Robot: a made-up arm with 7 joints.
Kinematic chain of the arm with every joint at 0, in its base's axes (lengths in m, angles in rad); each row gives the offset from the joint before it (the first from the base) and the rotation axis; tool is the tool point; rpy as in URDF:
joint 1: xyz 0 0 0.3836 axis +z
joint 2: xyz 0 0 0 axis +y
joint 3: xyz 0 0 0.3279 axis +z
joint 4: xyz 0.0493 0 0 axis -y
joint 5: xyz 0.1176 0 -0.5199 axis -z
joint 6: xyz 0 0 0 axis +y
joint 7: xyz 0.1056 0 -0.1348 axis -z
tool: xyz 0 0 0 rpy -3.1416 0 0
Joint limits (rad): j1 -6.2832..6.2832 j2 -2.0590..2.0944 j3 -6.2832..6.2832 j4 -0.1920..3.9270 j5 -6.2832..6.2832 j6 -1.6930..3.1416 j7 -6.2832..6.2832
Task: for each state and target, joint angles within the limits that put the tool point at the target. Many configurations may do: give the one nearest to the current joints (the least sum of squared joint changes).
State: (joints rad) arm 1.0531 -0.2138 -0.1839 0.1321 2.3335 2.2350 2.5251
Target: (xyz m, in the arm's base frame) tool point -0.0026 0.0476 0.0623
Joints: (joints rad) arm 1.0616 0.6152 -0.4403 -0.1920 2.3949 2.1739 2.5251
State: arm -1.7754 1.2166 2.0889 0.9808 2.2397 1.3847 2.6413
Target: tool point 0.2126 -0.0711 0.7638
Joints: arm -2.1384 1.8532 2.1974 0.2991 1.9186 1.9850 2.6413
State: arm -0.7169 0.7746 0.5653 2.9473 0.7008 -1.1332 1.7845
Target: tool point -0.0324 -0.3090 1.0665
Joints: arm -0.8205 0.5826 0.5483 3.4224 0.6699 -1.4131 1.7845
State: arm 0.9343 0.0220 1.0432 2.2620 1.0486 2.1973 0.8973
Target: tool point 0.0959 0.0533 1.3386
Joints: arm 0.7215 0.2567 1.3316 3.1780 1.3024 1.5638 0.8973
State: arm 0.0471 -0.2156 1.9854 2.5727 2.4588 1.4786 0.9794
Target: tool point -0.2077 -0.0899 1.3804
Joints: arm 0.3354 -0.1779 2.0443 2.9309 2.5355 1.1815 0.9794
